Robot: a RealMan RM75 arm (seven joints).
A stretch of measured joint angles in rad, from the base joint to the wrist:
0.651, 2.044, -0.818, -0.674, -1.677, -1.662, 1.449
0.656, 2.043, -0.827, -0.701, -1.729, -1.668, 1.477
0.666, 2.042, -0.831, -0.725, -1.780, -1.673, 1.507
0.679, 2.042, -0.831, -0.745, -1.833, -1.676, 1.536
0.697, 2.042, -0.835, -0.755, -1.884, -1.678, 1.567
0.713, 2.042, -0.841, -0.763, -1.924, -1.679, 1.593
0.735, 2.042, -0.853, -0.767, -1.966, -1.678, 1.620
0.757, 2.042, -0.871, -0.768, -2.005, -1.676, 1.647
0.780, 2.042, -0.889, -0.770, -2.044, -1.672, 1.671
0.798, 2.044, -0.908, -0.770, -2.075, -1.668, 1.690
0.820, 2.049, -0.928, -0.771, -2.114, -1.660, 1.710
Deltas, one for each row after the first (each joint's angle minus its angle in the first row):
0.005, -0.001, -0.009, -0.027, -0.052, -0.006, 0.028
0.015, -0.002, -0.013, -0.051, -0.103, -0.011, 0.058
0.028, -0.002, -0.013, -0.071, -0.156, -0.014, 0.087
0.046, -0.002, -0.017, -0.081, -0.207, -0.016, 0.118
0.062, -0.002, -0.023, -0.089, -0.247, -0.017, 0.144
0.084, -0.002, -0.035, -0.093, -0.289, -0.016, 0.171
0.106, -0.002, -0.053, -0.094, -0.328, -0.014, 0.198
0.129, -0.002, -0.071, -0.096, -0.367, -0.010, 0.222
0.147, 0.000, -0.090, -0.096, -0.398, -0.006, 0.241
0.169, 0.005, -0.110, -0.097, -0.437, 0.002, 0.261

